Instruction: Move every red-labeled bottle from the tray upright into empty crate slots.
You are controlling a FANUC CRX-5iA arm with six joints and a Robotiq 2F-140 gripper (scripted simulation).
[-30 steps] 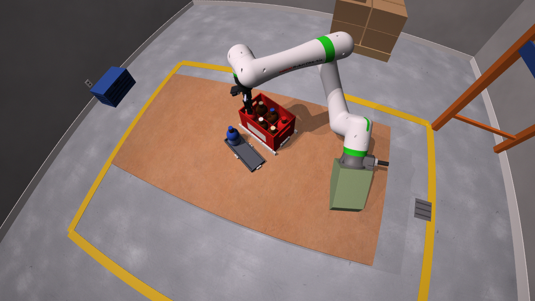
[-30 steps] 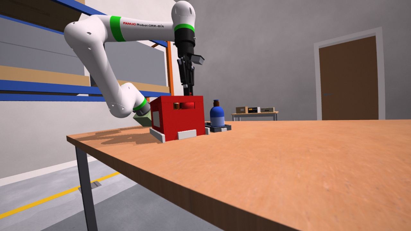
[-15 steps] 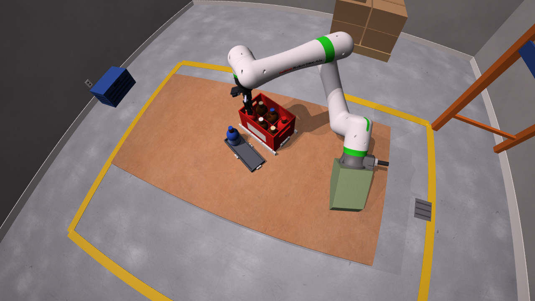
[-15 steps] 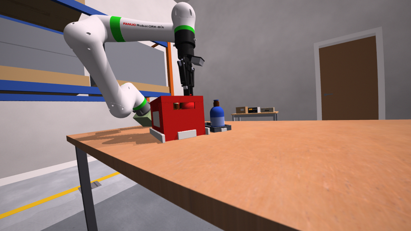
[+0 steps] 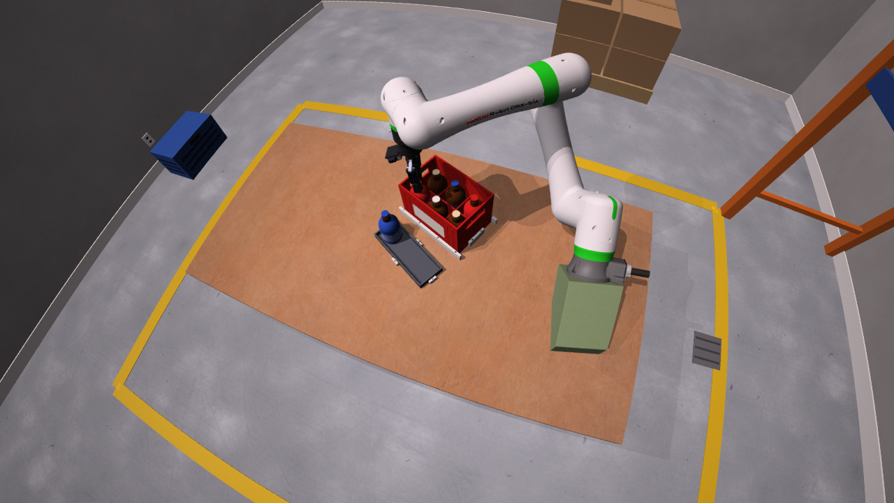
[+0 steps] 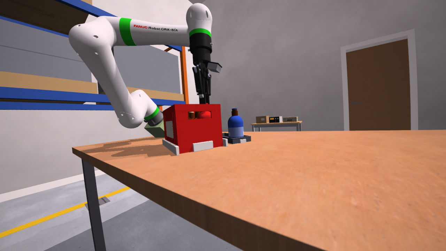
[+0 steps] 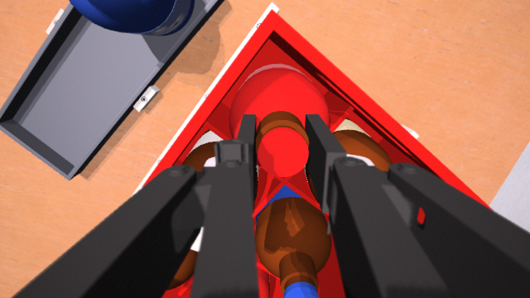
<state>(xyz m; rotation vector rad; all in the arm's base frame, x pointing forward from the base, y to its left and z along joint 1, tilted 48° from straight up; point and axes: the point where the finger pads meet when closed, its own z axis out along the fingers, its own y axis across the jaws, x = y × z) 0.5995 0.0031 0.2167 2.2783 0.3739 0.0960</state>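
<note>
Now: the red crate 10 cm behind my hand and 10 cm below it. Also, from my hand: grey tray 1 cm behind, 18 cm to the left, 17 cm below; blue-labeled bottle 7 cm ahead, 13 cm to the left, 10 cm below.
</note>
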